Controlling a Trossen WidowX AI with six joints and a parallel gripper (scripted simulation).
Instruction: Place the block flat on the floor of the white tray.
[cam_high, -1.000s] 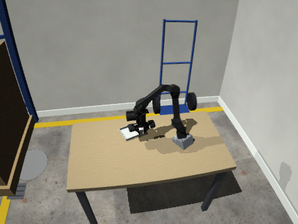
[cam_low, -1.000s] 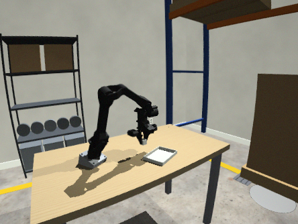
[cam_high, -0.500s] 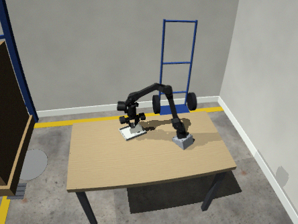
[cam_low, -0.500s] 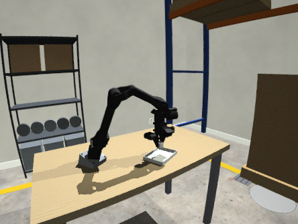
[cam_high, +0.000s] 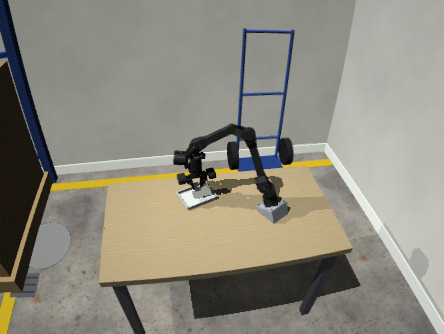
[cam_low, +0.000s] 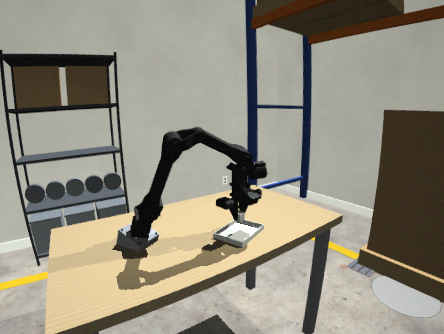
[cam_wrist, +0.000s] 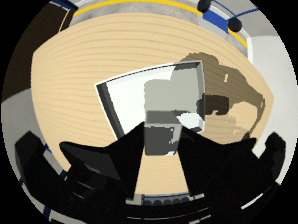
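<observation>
The small grey block lies 20 mm below my hand. Round my hand: white tray (90 mm below).
</observation>
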